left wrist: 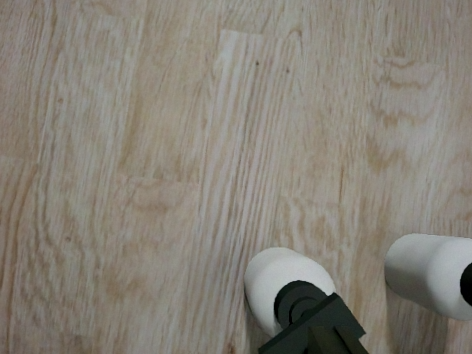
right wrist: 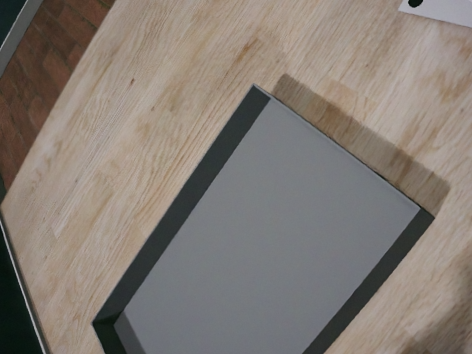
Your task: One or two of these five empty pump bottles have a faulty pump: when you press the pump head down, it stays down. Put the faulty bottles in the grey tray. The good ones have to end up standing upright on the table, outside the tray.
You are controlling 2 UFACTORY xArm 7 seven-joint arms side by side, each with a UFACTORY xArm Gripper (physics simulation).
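Frame: origin at the left arm's base, x ahead, y left, z up, level; centimetres.
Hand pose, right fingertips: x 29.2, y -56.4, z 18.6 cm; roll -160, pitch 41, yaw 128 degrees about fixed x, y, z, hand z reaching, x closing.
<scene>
Things, the pixels of their top centre, and the offset from my right fingertips. "spot": a spot on its surface instead. Level surfaces: height alone.
- black pump head, middle of its top: (left wrist: pixel 313 344) dx +11.6, dy +40.6, dz -4.5 cm
- second white bottle, surface spot: (left wrist: pixel 425 272) spot: dx +13.4, dy +32.0, dz -12.1 cm
- grey tray, middle of its top: (right wrist: pixel 214 282) dx +6.0, dy -20.2, dz -15.6 cm
- wooden table, its level: dz -18.5 cm
- white piece with a dark hole, surface spot: (right wrist: pixel 442 12) spot: dx -22.0, dy -15.4, dz -18.5 cm
In the left wrist view, a white bottle (left wrist: pixel 265 280) with a black collar and a black pump head (left wrist: pixel 300 332) stands upright at the bottom, right of centre. My left gripper (left wrist: pixel 333 341) is shut, its dark fingertips over that pump head; whether they touch it is hard to tell. A second white bottle (left wrist: pixel 425 272) shows at the right edge, its black pump part cut off by the frame. In the right wrist view, the grey tray (right wrist: pixel 184 202) lies on the table with no bottle in the visible part. My right gripper does not show.
The wooden table (left wrist: pixel 150 125) (right wrist: pixel 125 125) lies under the bottles and the tray. In the right wrist view, a white piece with a dark hole (right wrist: pixel 442 12) shows at the top right corner, and the table edge runs along the left, with brick-red floor (right wrist: pixel 40 85) beyond.
</scene>
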